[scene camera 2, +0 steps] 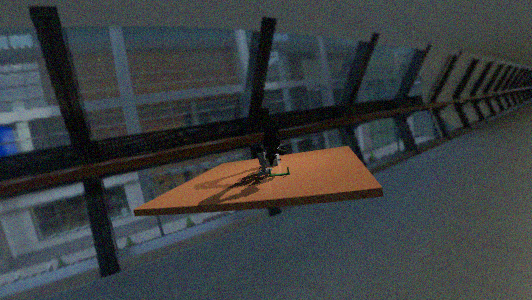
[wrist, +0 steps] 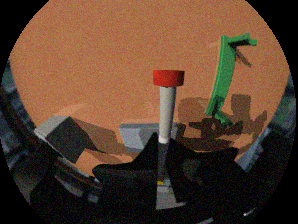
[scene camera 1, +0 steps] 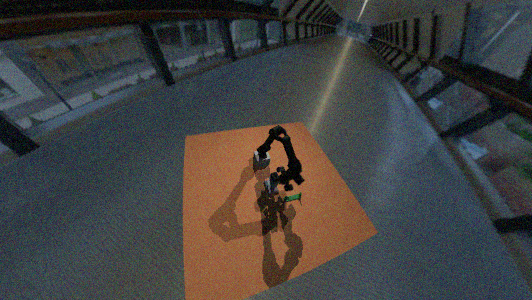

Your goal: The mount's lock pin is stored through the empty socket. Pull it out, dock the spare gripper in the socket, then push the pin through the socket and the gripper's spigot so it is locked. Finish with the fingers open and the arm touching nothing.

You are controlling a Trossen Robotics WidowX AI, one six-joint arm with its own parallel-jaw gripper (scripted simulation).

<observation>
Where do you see a grey mount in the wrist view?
136, 136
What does my gripper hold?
A lock pin.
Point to a lock pin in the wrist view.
168, 80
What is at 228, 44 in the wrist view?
A green pin cradle.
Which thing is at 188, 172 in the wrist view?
My gripper.
</observation>
